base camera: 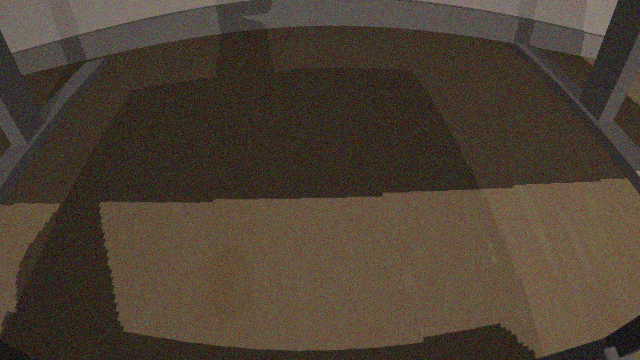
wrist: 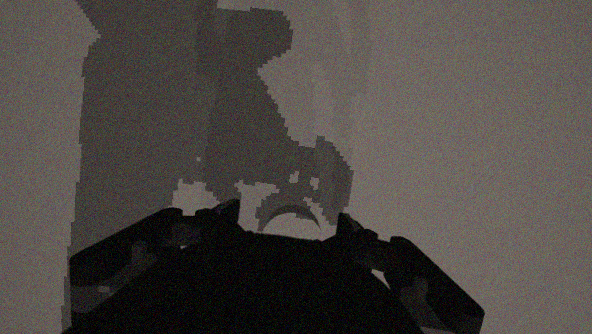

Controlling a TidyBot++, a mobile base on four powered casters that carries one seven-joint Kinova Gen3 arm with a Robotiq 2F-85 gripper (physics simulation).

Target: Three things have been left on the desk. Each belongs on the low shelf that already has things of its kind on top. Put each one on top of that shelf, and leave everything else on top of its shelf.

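Places are measured from the arm's base along level axes (x right, y ahead, z up), in metres.
Pixels of known places: gripper, between the fingertips: (wrist: 288, 217).
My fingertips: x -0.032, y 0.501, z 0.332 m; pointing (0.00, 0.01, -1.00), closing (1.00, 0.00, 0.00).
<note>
Behind a point stands the place of what it marks.
My gripper (wrist: 288, 217) {x -0.032, y 0.501, z 0.332 m} shows only in the wrist view, at the bottom edge. Its two dark fingers stand wide apart with nothing between them. It points at a plain grey wall (wrist: 414, 108) {x 0.069, y 0.610, z 0.323 m}, which carries the blocky shadow of my arm (wrist: 178, 108). A small pale round shape (wrist: 292, 227) {x -0.027, y 0.498, z 0.347 m} with a dark curved rim peeks up just over the gripper's body; I cannot tell what it is. No desk top, shelf or task object shows in either view.
The base camera looks low over a wooden floor (base camera: 308, 267) {x -0.006, y 0.322, z -0.397 m} with a broad dark shadow (base camera: 278, 134) {x -0.047, y 0.548, z -0.397 m} across it. Grey frame legs stand at the left (base camera: 16, 114) {x -0.593, y 0.574, z -0.305 m} and at the right (base camera: 607, 69) {x 0.600, y 0.609, z -0.265 m}. A grey skirting (base camera: 377, 15) {x 0.179, y 1.023, z -0.361 m} runs along the far wall.
</note>
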